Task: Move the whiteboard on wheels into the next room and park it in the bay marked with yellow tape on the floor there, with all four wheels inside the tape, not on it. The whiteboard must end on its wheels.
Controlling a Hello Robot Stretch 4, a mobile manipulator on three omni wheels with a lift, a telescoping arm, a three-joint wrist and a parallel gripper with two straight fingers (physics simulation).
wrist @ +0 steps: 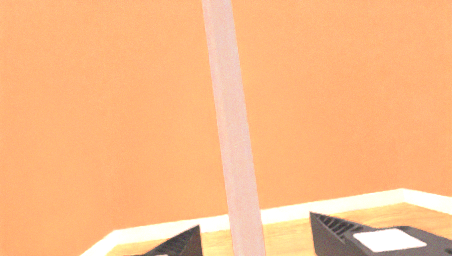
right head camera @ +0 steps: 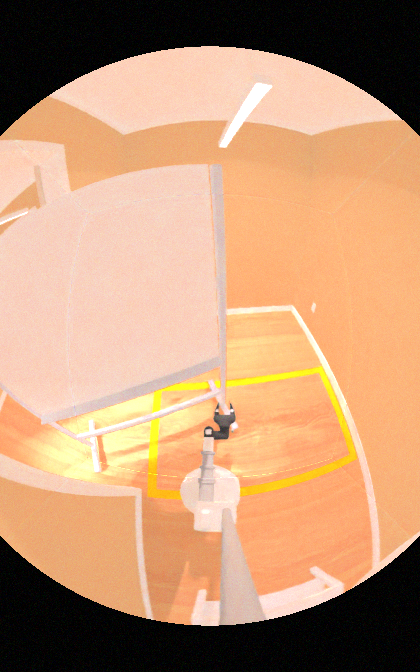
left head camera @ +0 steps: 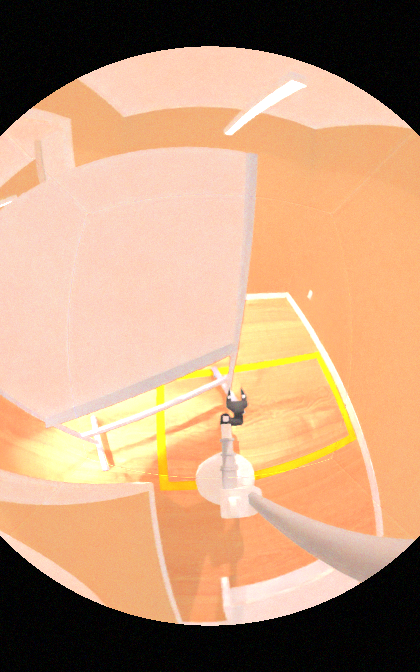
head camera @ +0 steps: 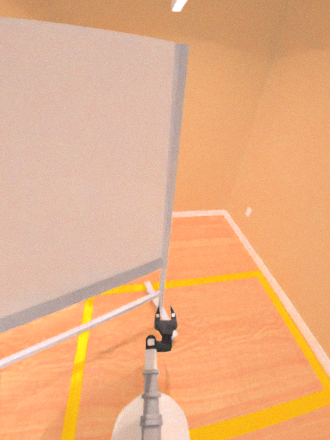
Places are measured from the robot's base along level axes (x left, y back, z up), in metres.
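Pixels of known places: gripper, between the fingertips: (wrist: 256, 238) (head camera: 164, 305).
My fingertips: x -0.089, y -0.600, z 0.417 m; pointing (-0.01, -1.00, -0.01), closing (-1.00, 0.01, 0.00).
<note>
Behind a point stands the place of what it marks.
The whiteboard (head camera: 85, 150) @(x 0.195, y -0.618, z 1.369 m) (left head camera: 160, 275) (right head camera: 150, 280) stands upright, slanting across the left side of the head views. Its right foot is inside the yellow tape bay (head camera: 79, 370) @(x 0.501, y -0.345, z -0.026 m) (left head camera: 161, 440) (right head camera: 154, 440), with the far end at the back tape line. Its left foot (left head camera: 100, 442) (right head camera: 95, 450) is outside, left of the bay. The wheels are too small to judge. My gripper (head camera: 166, 311) @(x -0.089, y -0.600, z 0.417 m) (left head camera: 236, 393) (right head camera: 224, 407) is open at the whiteboard's right post. In the wrist view the post (wrist: 235, 125) @(x -0.084, y -0.744, z 0.503 m) shows in the gap between the open fingertips (wrist: 255, 222) @(x -0.089, y -0.600, z 0.417 m), touching neither finger; its depth is unclear.
My round base (left head camera: 225, 477) (right head camera: 210, 492) is over the front tape line. A wall end with white baseboard (left head camera: 156, 530) (right head camera: 141, 540) stands at the lower left, near the left foot. The right wall (head camera: 300, 200) @(x -1.240, y -1.203, z 0.865 m) (left head camera: 385, 325) runs close beside the bay's right edge. A pale low structure (right head camera: 295, 595) is behind me.
</note>
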